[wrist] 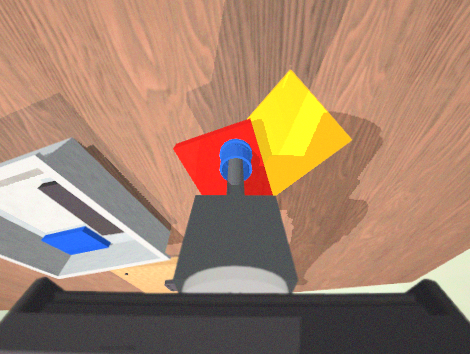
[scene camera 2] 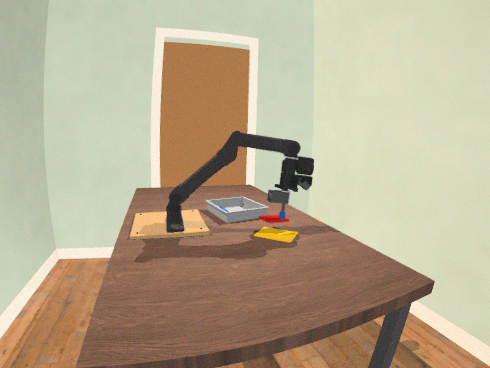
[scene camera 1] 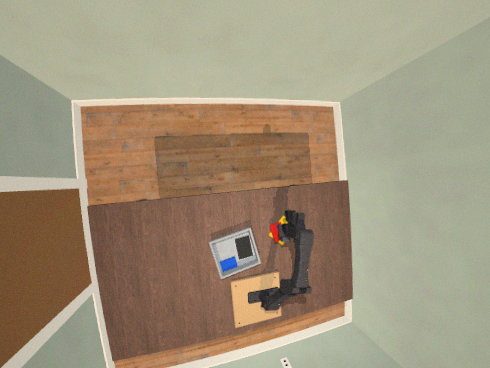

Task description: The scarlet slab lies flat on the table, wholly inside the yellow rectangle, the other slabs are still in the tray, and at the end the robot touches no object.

Scene:
A grey tray shows in the wrist view (66, 162), in scene camera 2 and in scene camera 1. One and the same spot on the grey tray: (scene camera 2: 240, 208) is (scene camera 1: 221, 244).

